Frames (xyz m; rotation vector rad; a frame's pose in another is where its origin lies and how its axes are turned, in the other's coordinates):
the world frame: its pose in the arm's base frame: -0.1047 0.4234 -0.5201 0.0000 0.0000 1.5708
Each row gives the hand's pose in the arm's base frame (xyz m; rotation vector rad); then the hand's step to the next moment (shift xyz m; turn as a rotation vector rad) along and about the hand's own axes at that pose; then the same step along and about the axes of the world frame.
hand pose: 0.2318 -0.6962 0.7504 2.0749 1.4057 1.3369
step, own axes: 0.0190 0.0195 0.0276 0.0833 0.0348 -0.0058
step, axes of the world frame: 0.0134 -0.0353 0.0087 0.0525 -0.0223 0.0702
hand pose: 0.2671 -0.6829 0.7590 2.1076 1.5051 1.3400
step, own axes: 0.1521 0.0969 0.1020 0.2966 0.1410 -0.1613
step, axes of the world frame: 0.1155 -0.1488 0.0864 0.1363 0.0182 0.3391
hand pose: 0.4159 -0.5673 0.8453 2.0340 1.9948 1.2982
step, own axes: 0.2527 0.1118 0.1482 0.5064 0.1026 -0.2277
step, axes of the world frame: 0.2666 -0.1336 0.0970 0.2835 0.1187 0.4737
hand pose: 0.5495 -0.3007 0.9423 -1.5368 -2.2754 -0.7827
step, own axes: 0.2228 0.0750 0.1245 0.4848 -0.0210 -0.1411
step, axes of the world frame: 0.2636 0.0104 0.0342 0.2821 0.2181 0.3581
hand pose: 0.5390 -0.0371 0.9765 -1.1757 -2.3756 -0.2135
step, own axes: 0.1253 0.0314 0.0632 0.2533 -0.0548 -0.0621
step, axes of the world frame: 0.1296 0.0622 0.0029 0.1242 0.1523 0.1800
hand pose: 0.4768 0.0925 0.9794 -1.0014 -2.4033 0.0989
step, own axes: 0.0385 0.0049 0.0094 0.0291 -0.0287 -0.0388
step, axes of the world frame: 0.0309 0.0241 0.0078 -0.0061 0.0161 0.0537
